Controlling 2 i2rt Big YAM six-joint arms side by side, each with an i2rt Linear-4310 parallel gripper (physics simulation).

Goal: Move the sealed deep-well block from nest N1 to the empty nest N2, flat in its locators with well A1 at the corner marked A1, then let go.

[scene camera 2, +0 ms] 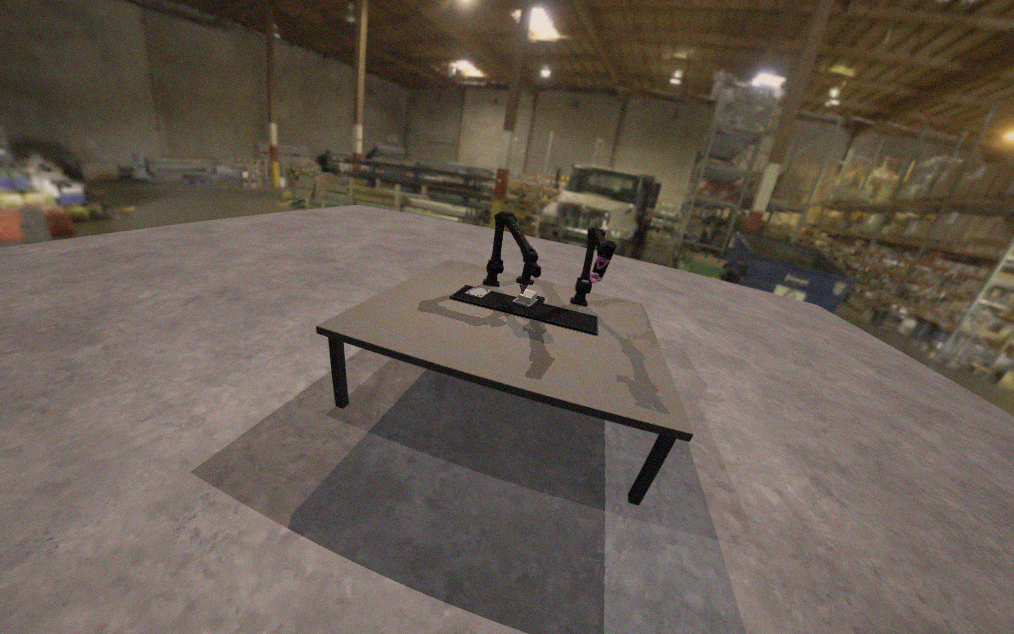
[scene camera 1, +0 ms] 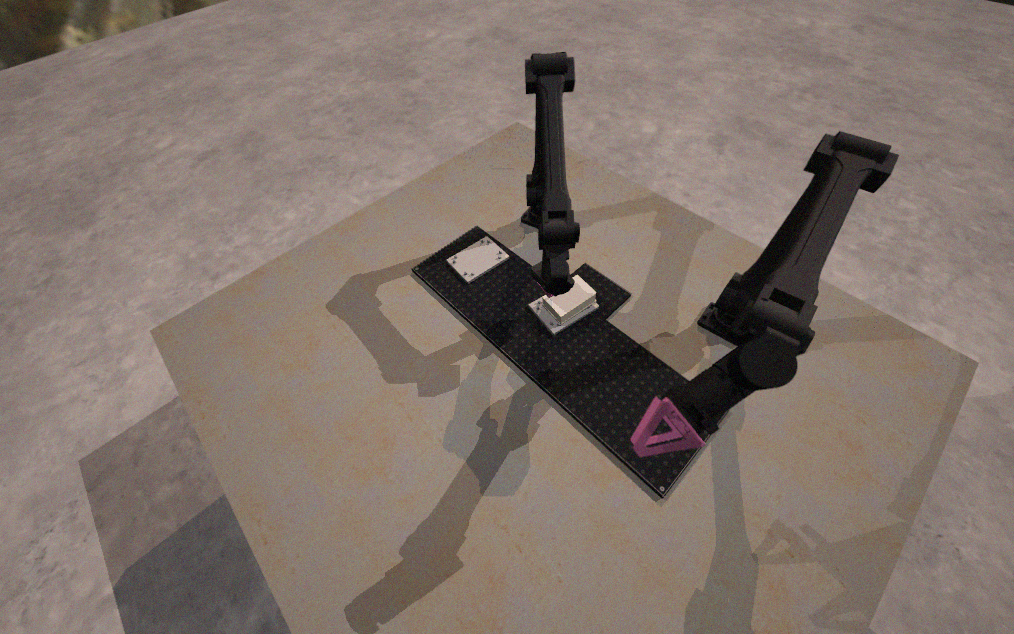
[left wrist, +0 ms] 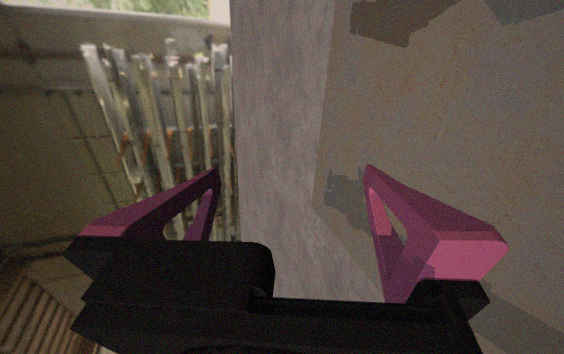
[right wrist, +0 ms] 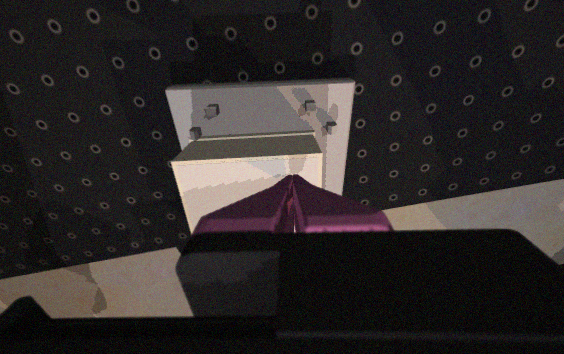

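Seen in the pictures: left gripper, fingertip midpoint: [scene camera 2: 595,275] [scene camera 1: 634,448] [left wrist: 289,174]; right gripper, fingertip midpoint: [scene camera 2: 522,293] [scene camera 1: 550,296] [right wrist: 293,185]; left arm's base, link origin: [scene camera 2: 578,302] [scene camera 1: 723,324]; right arm's base, link origin: [scene camera 2: 491,283] [scene camera 1: 540,220].
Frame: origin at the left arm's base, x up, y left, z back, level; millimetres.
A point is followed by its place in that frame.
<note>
The white deep-well block [scene camera 1: 574,300] {x 72, y -348, z -233 mm} [scene camera 2: 529,295] {x 70, y -358, z -254 mm} [right wrist: 225,177] {x 68, y -371, z -278 mm} rests on the middle nest [scene camera 1: 556,326] {x 24, y -352, z -305 mm} [right wrist: 250,107] {x 25, y -391, z -300 mm}. In the right wrist view it lies toward one side of that nest, with several locator pegs bare beyond its edge. Whether it lies flat is hard to tell. An empty white nest [scene camera 1: 478,260] {x 25, y -688, z -256 mm} [scene camera 2: 478,292] {x 25, y -691, z -264 mm} with small pegs lies at the board's far left end. Nest labels and the A1 mark are unreadable. My right gripper [right wrist: 293,185] {x 74, y -406, z -264 mm} is shut, fingertips together, over or against the block's top. My left gripper [left wrist: 289,174] {x 363, y -40, z -591 mm} is open and empty, away from the block.
The black perforated board [scene camera 1: 598,392] {x 13, y -160, z -392 mm} [scene camera 2: 572,319] {x 13, y -66, z -375 mm} [right wrist: 100,155] {x 13, y -265, z -302 mm} carries both nests and lies on the table [scene camera 1: 336,463] {x 0, y -539, z -920 mm} [scene camera 2: 448,343] {x 0, y -677, z -946 mm}. In scene camera 1, the left arm reaches over the board's lower right end. Arm shadows cross the table.
</note>
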